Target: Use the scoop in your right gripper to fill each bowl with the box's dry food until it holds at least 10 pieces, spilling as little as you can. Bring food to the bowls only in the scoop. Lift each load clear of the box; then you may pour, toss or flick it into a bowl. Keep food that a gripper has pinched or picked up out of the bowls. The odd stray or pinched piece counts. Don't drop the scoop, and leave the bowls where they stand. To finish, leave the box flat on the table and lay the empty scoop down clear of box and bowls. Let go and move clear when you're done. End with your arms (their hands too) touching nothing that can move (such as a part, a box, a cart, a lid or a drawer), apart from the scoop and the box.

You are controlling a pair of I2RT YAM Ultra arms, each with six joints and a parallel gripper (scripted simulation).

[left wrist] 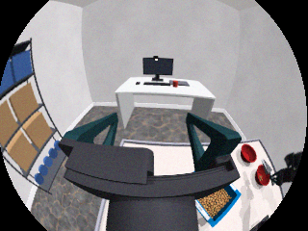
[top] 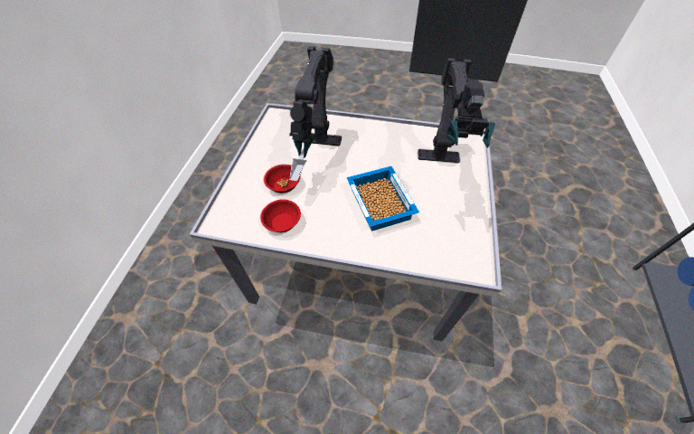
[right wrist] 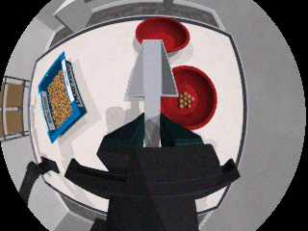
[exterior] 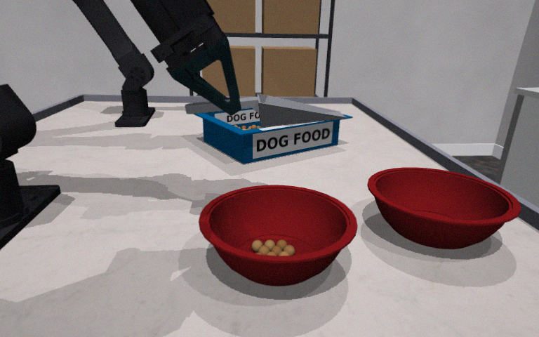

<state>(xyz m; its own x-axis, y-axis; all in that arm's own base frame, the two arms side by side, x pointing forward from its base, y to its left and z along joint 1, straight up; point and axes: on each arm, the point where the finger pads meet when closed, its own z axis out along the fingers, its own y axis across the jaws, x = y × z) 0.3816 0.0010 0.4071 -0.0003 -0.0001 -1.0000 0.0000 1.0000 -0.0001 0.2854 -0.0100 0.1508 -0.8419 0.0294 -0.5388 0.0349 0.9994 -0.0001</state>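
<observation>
My right hand is 4 cm short of the grey scoop and 1 cm above it. The rest, counted from my right hand: blue dog food box: 6 cm ahead, 35 cm to the left, 11 cm below.
</observation>
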